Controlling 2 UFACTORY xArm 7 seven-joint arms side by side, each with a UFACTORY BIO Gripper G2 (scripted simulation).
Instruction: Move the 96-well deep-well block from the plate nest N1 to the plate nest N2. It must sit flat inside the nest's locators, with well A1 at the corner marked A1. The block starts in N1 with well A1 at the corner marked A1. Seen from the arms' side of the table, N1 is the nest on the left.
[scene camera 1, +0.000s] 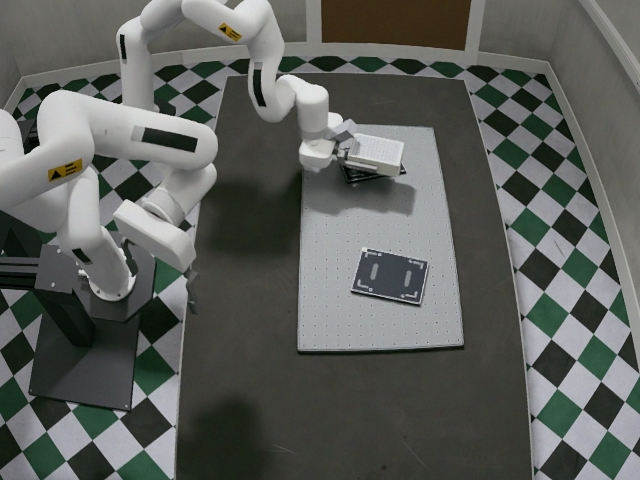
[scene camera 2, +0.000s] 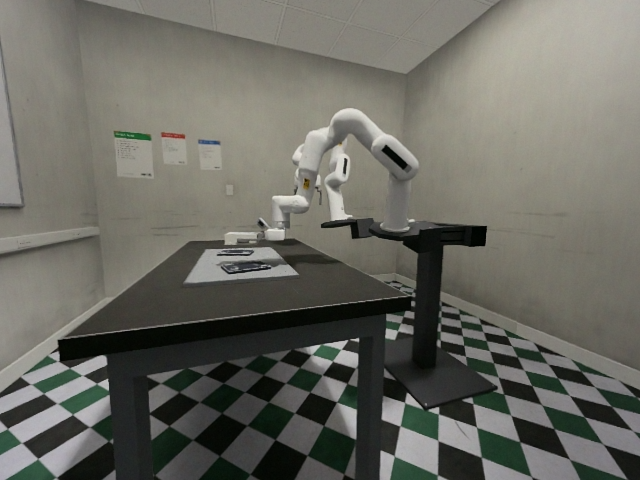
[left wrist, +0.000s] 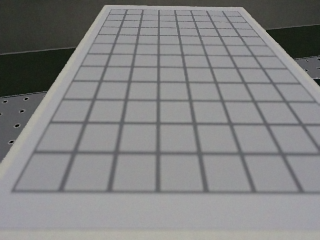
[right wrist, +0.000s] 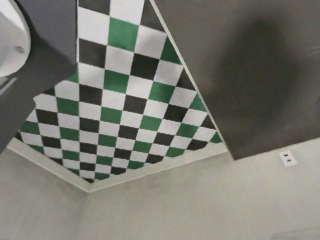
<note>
In view: the left gripper (scene camera 1: 380, 156), the right gripper (scene camera 1: 163, 291) and a white deep-well block (scene camera 1: 386, 154).
The white deep-well block also shows in the left wrist view (left wrist: 155, 119). The right wrist view does not show the white deep-well block: it is out of frame.
</note>
